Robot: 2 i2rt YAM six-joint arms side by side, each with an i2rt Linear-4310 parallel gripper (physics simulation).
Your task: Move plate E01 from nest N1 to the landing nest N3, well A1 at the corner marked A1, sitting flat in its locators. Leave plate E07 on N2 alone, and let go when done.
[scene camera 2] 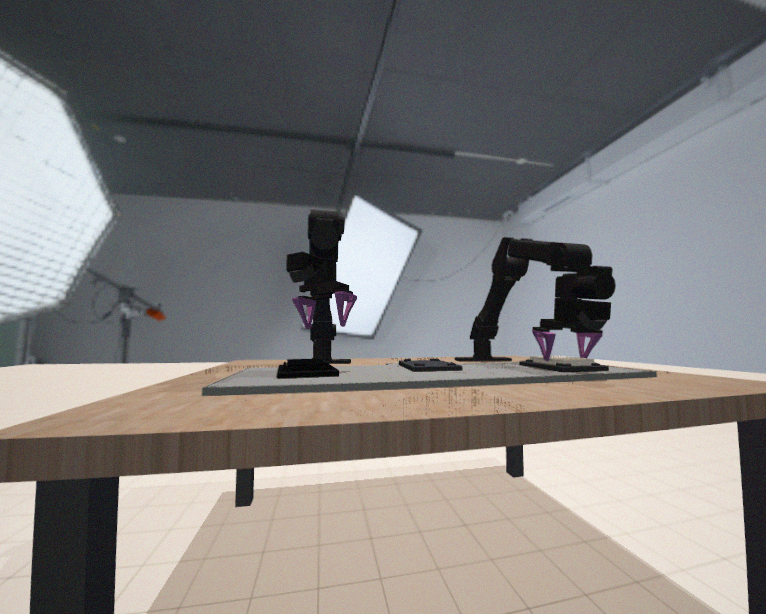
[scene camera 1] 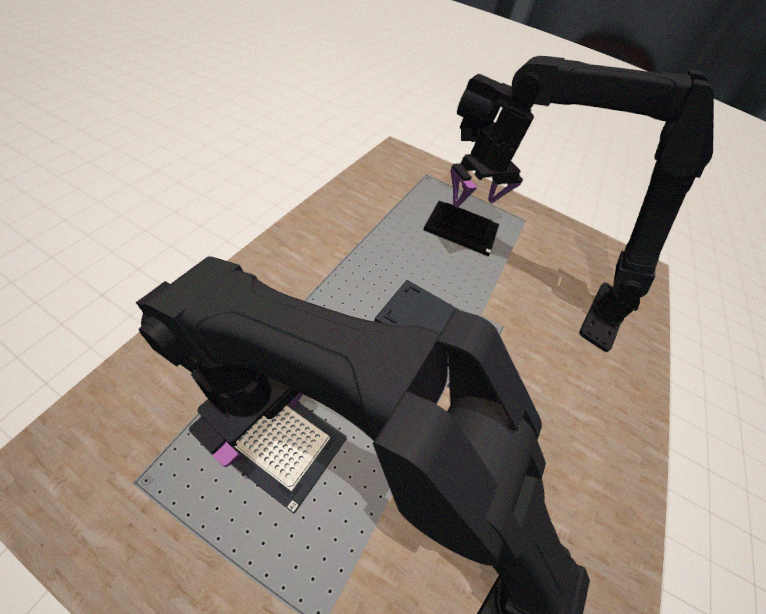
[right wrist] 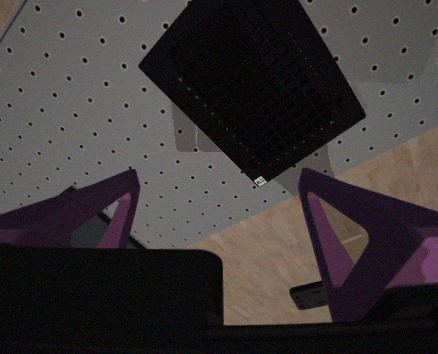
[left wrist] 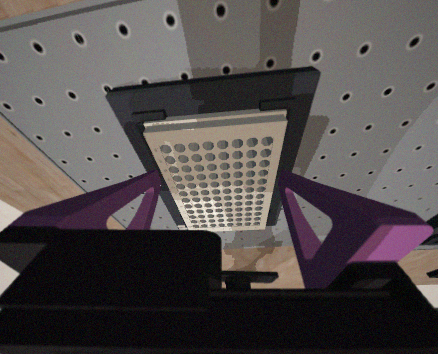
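Note:
A cream well plate [scene camera 1: 284, 447] [scene camera 2: 565, 362] [left wrist: 220, 200] sits in a dark nest [scene camera 1: 322, 470] [left wrist: 215, 92], with an A1 tag [scene camera 1: 292, 505] at one nest corner. My left gripper [scene camera 2: 567, 356] [left wrist: 219, 176] is open, its fingers low on either side of this plate; the arm partly hides it in scene camera 1. A black plate [scene camera 1: 461, 223] [scene camera 2: 306, 365] [right wrist: 255, 90] sits on another nest, with its own A1 tag [scene camera 1: 488, 250] [right wrist: 260, 181]. My right gripper [scene camera 1: 475, 202] [scene camera 2: 326, 326] [right wrist: 219, 177] is open above and beside it. An empty dark nest [scene camera 1: 409, 303] [scene camera 2: 429, 365] lies between them. Plate and nest numbers are unreadable.
The nests stand on a grey perforated board [scene camera 1: 281, 550] [scene camera 2: 377, 381] [left wrist: 40, 75] [right wrist: 125, 100] on a wooden table [scene camera 1: 447, 582] [scene camera 2: 191, 415]. In scene camera 1 the left arm passes over part of the board and partly hides the empty nest. The right arm's base [scene camera 1: 597, 329] stands at the right.

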